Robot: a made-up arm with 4 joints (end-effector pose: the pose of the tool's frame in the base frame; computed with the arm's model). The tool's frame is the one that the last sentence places. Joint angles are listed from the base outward.
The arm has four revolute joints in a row. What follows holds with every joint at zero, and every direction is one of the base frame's. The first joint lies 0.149 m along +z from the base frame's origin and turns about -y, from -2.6 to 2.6 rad. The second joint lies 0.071 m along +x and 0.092 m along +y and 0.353 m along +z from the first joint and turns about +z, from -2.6 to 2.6 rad. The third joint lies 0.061 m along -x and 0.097 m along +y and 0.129 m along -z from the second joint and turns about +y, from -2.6 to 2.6 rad. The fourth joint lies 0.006 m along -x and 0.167 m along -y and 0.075 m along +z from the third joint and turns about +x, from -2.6 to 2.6 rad. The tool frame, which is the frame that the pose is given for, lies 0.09 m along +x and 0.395 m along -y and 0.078 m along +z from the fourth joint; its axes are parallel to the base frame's.
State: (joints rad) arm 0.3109 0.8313 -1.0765 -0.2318
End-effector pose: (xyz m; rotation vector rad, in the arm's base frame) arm 0.0984 -0.3750 0.6140 0.1516 -1.3821 0.6739
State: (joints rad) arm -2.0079 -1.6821 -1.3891 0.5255
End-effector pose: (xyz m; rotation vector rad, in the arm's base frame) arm 0.4287 0.1332 0.3660 -1.1753 0.4725 0.0834
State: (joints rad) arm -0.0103 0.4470 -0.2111 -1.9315
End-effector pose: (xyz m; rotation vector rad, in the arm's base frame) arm -0.0436 0.1918 0.7989 -1.8388 -0.5553 0.1053
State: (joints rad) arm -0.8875 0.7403 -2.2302 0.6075
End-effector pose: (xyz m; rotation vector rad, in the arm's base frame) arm 0.4774 -0.2618 0.1064 1.3126 -1.2860 0.4136
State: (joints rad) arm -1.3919 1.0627 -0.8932 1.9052
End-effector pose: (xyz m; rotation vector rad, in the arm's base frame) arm 0.1210 0.2982 -0.0343 2.7884 0.8671 -0.1513
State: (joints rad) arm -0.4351 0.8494 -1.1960 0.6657
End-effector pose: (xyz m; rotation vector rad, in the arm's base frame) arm 0.5090 -0.1387 0.2022 1.2466 -0.5065 0.8404
